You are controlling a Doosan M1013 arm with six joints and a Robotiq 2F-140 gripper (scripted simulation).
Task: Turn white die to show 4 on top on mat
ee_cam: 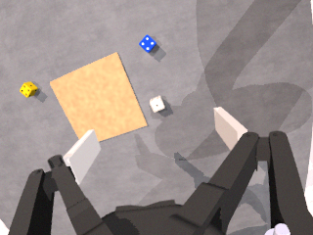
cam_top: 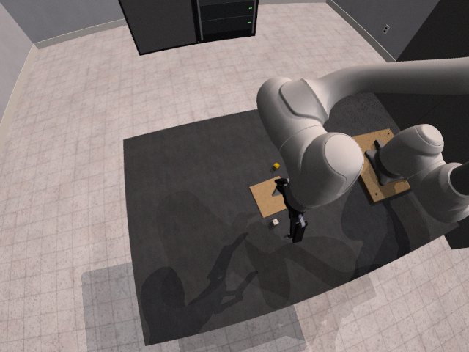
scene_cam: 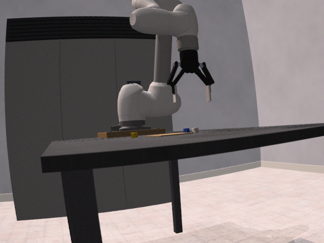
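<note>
The white die is 12 cm below my hand. Round my hand: blue die (12 cm below, 10 cm behind); then tan mat (13 cm below, 11 cm to the right, 2 cm behind); then yellow die (23 cm to the right, 12 cm below, 7 cm behind).
</note>
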